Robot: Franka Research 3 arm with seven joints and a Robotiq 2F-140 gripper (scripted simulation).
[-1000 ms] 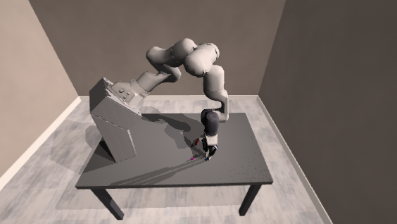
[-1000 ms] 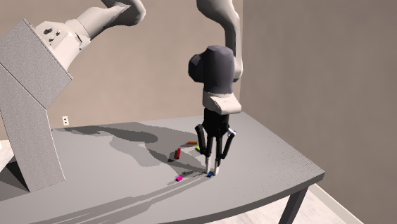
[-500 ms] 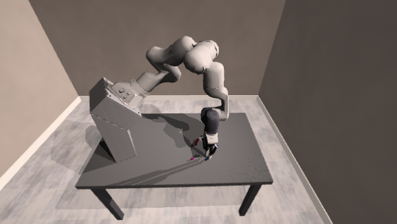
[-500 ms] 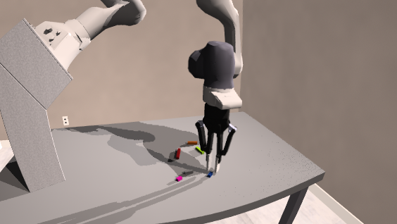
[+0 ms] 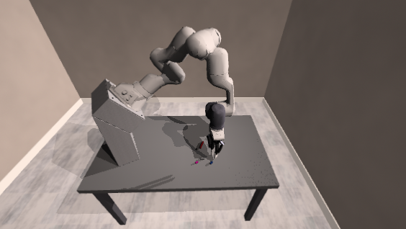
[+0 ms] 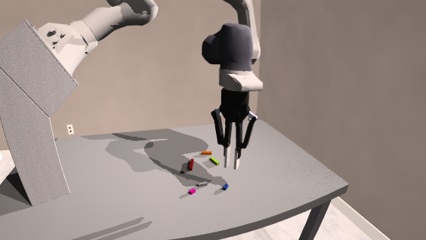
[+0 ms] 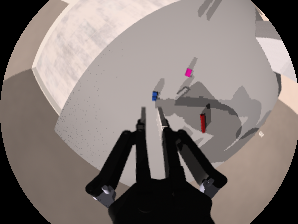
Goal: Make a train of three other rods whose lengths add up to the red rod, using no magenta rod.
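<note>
My gripper is now 50 mm past the lime rod, 160 mm to the right of it and 110 mm above it. Also, from my hand: magenta rod (120 mm behind, 40 mm to the right, 110 mm below); grey rod (90 mm behind, 110 mm below); red rod (130 mm behind, 130 mm to the left, 110 mm below).
</note>
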